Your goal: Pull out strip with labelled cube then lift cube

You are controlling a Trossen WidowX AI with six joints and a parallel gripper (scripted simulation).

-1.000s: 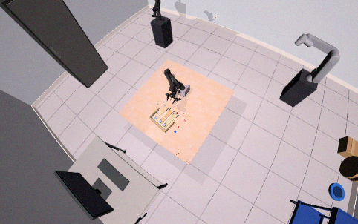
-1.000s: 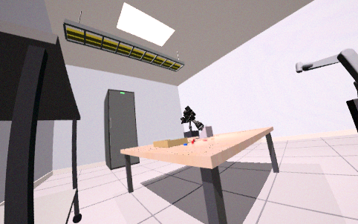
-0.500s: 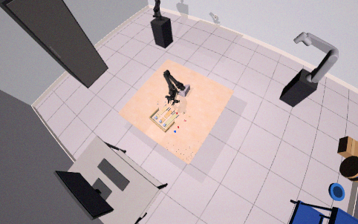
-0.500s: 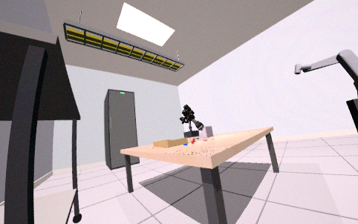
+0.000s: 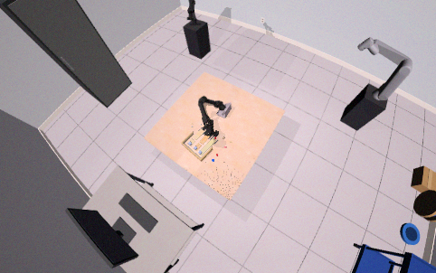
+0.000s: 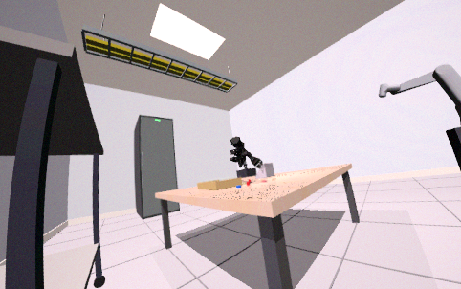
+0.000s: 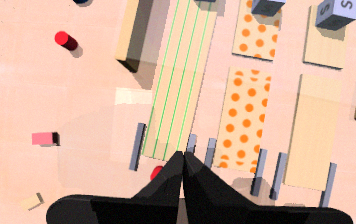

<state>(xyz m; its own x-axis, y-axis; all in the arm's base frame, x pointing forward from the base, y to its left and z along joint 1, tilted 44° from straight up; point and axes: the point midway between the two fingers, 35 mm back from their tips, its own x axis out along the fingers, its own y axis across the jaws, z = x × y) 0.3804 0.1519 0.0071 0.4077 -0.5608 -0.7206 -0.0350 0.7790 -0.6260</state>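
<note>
The tan block lies 11 cm behind my gripper tip, 10 cm to the left of it and 12 cm below it. Round my gripper tip: pink block: 3 cm behind, 18 cm to the left, 11 cm below.
</note>
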